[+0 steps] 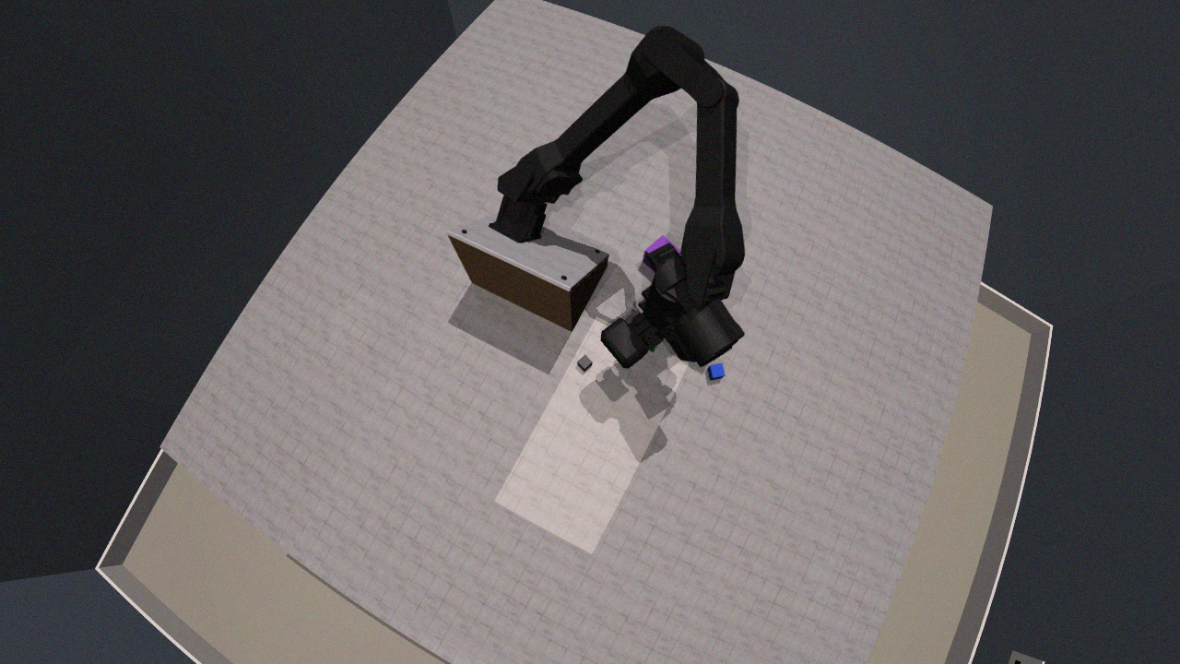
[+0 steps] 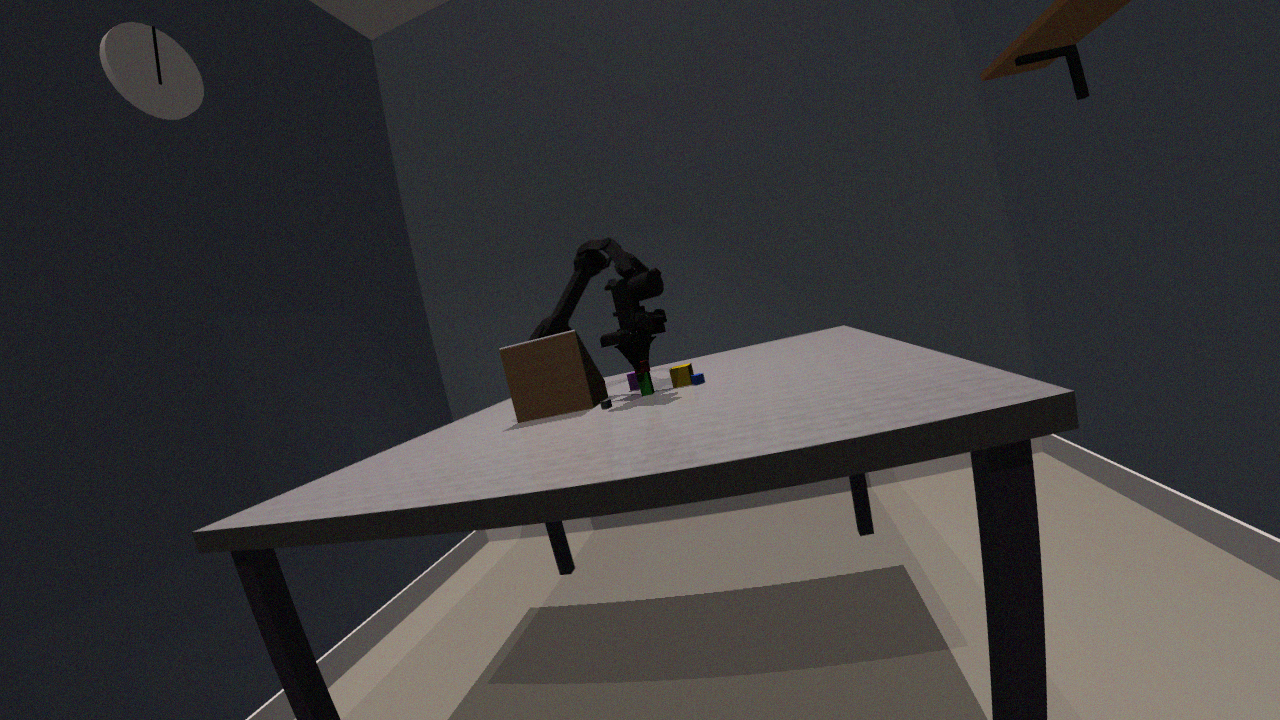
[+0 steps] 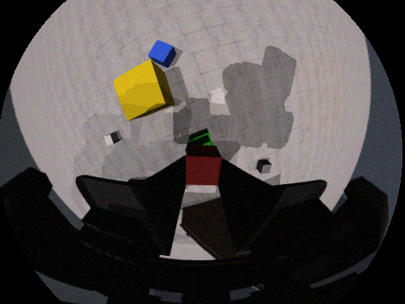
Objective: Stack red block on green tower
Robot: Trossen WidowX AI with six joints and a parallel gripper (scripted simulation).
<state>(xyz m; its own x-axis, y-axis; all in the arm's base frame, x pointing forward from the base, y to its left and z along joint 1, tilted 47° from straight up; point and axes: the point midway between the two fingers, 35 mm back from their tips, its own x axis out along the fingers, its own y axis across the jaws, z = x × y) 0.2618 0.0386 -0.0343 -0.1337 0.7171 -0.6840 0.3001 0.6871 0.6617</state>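
The red block is 10 mm above my gripper tip. The rest, counted from my gripper tip: small blue cube (120 mm ahead, 50 mm below, 10 mm to the left); yellow cube (80 mm ahead, 40 mm to the left, 40 mm below); grey cube (90 mm to the right, 70 mm behind, 50 mm below).
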